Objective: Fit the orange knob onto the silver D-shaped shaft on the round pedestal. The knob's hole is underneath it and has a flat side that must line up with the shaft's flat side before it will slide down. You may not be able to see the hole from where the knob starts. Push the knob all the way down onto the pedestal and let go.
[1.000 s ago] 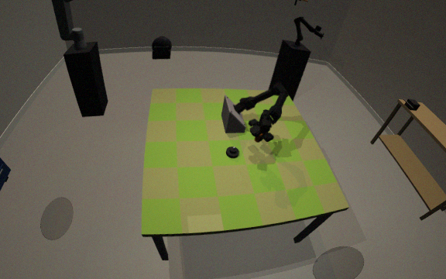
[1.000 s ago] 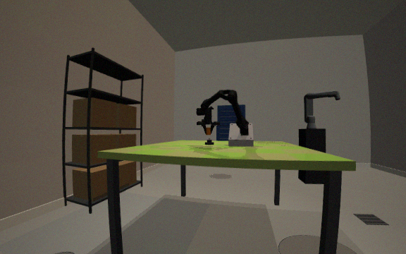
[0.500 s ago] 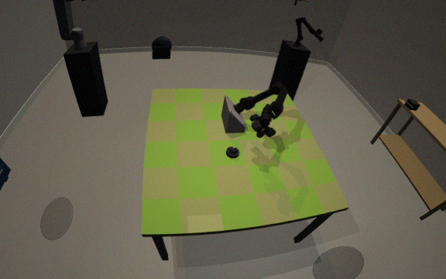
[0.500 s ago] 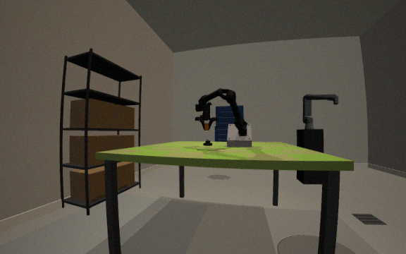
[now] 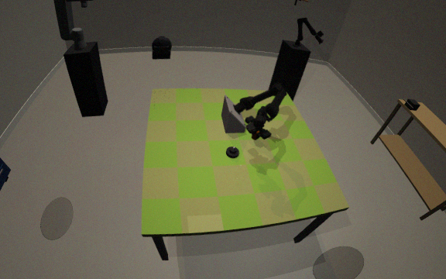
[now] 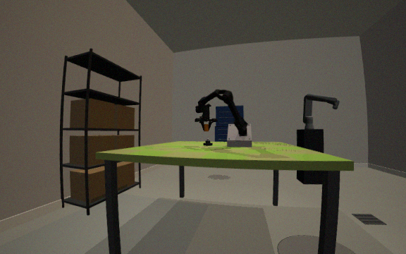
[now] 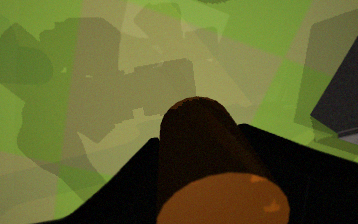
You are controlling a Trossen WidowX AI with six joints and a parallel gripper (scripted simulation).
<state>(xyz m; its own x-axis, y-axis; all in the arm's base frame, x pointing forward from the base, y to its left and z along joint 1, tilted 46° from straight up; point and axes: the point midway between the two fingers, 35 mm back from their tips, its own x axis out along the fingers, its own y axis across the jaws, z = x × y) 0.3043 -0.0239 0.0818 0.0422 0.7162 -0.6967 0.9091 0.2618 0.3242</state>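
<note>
The round pedestal is 13 cm to the right of my gripper tip, 11 cm below it and 1 cm ahead of it. Round my gripper tip: orange knob: 3 cm above.
</note>
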